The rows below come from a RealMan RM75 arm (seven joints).
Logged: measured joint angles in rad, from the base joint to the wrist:
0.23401, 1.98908, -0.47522, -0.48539, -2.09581, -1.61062, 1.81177
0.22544, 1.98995, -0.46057, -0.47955, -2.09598, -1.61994, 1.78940
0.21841, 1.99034, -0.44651, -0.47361, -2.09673, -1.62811, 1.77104
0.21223, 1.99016, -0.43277, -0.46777, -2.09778, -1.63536, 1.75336
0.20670, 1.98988, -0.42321, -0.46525, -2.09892, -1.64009, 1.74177
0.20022, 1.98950, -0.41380, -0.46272, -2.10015, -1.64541, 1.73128
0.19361, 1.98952, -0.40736, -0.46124, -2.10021, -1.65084, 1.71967
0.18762, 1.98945, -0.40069, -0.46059, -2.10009, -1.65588, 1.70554
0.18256, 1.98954, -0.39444, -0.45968, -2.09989, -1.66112, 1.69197
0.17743, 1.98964, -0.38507, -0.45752, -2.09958, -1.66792, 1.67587
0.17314, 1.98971, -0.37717, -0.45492, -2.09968, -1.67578, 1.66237
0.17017, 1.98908, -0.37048, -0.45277, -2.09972, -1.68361, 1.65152
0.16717, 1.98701, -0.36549, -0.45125, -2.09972, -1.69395, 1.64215
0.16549, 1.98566, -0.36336, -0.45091, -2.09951, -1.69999, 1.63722
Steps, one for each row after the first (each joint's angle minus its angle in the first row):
-0.00857, 0.00087, 0.01465, 0.00584, -0.00017, -0.00932, -0.02237
-0.01560, 0.00126, 0.02871, 0.01178, -0.00092, -0.01749, -0.04073
-0.02178, 0.00108, 0.04245, 0.01762, -0.00197, -0.02474, -0.05841
-0.02731, 0.00080, 0.05201, 0.02014, -0.00311, -0.02947, -0.07000
-0.03379, 0.00042, 0.06142, 0.02267, -0.00434, -0.03479, -0.08049
-0.04040, 0.00044, 0.06786, 0.02415, -0.00440, -0.04022, -0.09210
-0.04639, 0.00037, 0.07453, 0.02480, -0.00428, -0.04526, -0.10623
-0.05145, 0.00046, 0.08078, 0.02571, -0.00408, -0.05050, -0.11980
-0.05658, 0.00056, 0.09015, 0.02787, -0.00377, -0.05730, -0.13590
-0.06087, 0.00063, 0.09805, 0.03047, -0.00387, -0.06516, -0.14940
-0.06384, 0.00000, 0.10474, 0.03262, -0.00391, -0.07299, -0.16025
-0.06684, -0.00207, 0.10973, 0.03414, -0.00391, -0.08333, -0.16962
-0.06852, -0.00342, 0.11186, 0.03448, -0.00370, -0.08937, -0.17455

